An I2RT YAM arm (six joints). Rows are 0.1 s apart.
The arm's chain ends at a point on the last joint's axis. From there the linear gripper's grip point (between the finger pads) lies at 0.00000 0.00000 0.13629 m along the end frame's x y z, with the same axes.
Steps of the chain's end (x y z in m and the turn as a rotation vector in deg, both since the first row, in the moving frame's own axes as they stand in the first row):
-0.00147, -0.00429, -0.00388, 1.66, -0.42, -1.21
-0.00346, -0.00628, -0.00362, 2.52, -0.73, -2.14
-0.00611, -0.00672, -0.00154, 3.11, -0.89, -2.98
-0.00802, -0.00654, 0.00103, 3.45, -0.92, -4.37
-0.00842, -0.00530, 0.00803, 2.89, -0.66, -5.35
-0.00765, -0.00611, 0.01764, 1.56, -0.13, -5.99
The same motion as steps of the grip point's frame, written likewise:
-0.00251, -0.00823, -0.00394, 1.66, -0.42, -1.21
-0.00531, -0.01224, -0.00376, 2.52, -0.73, -2.14
-0.00842, -0.01406, -0.00176, 3.11, -0.89, -2.98
-0.01052, -0.01465, 0.00077, 3.45, -0.92, -4.37
-0.01031, -0.01209, 0.00785, 2.89, -0.66, -5.35
-0.00815, -0.00980, 0.01759, 1.56, -0.13, -5.99

